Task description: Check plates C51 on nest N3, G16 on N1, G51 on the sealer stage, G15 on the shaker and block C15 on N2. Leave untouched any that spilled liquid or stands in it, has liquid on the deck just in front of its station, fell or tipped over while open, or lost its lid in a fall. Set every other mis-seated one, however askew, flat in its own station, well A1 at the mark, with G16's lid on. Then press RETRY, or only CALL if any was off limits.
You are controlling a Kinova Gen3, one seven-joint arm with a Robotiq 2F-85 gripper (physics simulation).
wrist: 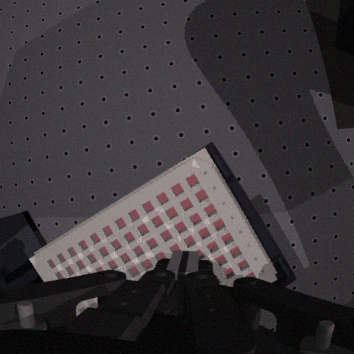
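Observation:
A white plate (117, 206) with rows of square red wells lies at the lower middle of the wrist view, turned diagonally in the picture. A small pale triangle shows at its upper corner. A dark station edge (250, 212) runs along its right side. Whether the plate lies fully flat I cannot tell, and no label is readable to say which plate it is. My gripper (185, 267) is shut and empty, its fingertips showing over the plate's lower part; the height between them is unclear. The fingers and linkage hide the plate's lower edge.
A dark block (19, 245) stands at the left, beside the plate's left corner. The grey perforated deck (117, 107) extends beyond the plate, with broad shadows across its right side. A dark structure (342, 65) shows at the upper right edge.

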